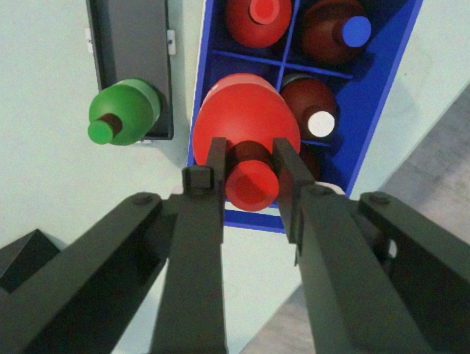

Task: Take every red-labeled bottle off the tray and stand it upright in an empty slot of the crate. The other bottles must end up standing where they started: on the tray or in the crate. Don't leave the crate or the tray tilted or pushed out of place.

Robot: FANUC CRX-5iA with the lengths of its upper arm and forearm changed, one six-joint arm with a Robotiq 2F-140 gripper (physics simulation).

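Observation:
My gripper (249,160) is shut on the neck of a red bottle (245,112), which looks upright. Its body covers part of the left column of the blue crate (255,220), and it looks larger than the crate's bottles, so it seems raised; how deep its base is does not show. Another red bottle (259,30) stands in the slot behind it. Brown bottles with a blue cap (327,37) and a white cap (307,102) stand in the right column. The green-labeled bottle (131,110) stands at the near end of the dark tray (132,45).
Another dark bottle (309,162) is partly hidden behind the right finger, in the crate's near right part. A black angular object (31,255) lies at the lower left. Small white brackets flank the tray. A grey floor shows past the table's edge at the right.

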